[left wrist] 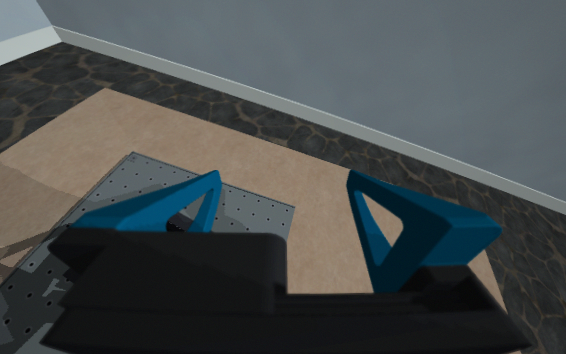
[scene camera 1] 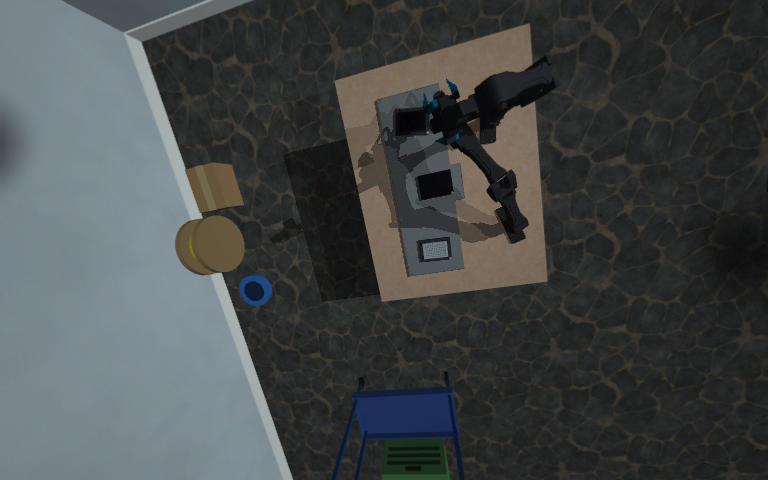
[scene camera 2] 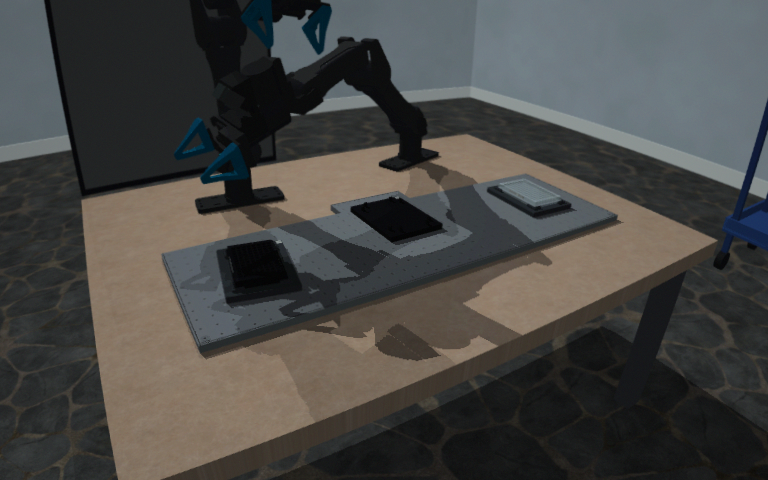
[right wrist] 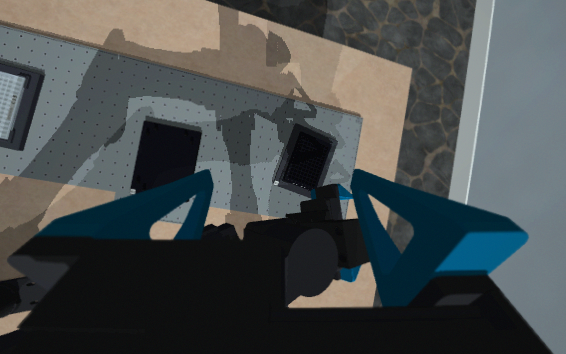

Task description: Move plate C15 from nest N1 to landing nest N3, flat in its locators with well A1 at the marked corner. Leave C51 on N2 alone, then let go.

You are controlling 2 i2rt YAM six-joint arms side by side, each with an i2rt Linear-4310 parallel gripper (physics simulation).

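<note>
A dark well plate [scene camera 1: 411, 121] [scene camera 2: 257, 263] [right wrist: 307, 157] sits in a dark nest [scene camera 2: 291, 280] at the left of scene camera 2. A clear, pale plate [scene camera 1: 434, 249] [scene camera 2: 526, 192] [right wrist: 10, 102] sits in the nest [right wrist: 32, 100] at the other end. Between them a black nest [scene camera 1: 434, 184] [scene camera 2: 396, 217] [right wrist: 167, 155] looks bare, with a small white corner mark. I cannot read which plate is C15 or C51. My left gripper [scene camera 2: 190, 169] [left wrist: 283, 177] is open and empty, above and behind the dark plate. My right gripper [scene camera 2: 295, 49] [right wrist: 282, 177] is open and empty, higher up.
A grey perforated board [scene camera 2: 186, 294] [left wrist: 250, 210] carries the nests on the wooden table [scene camera 1: 492, 266] [scene camera 2: 169, 396]. My left arm crosses below my right gripper; both arms overlap in scene camera 1. A blue cart [scene camera 1: 404, 416], a cardboard box [scene camera 1: 218, 186] and a blue bin [scene camera 1: 255, 290] stand off the table.
</note>
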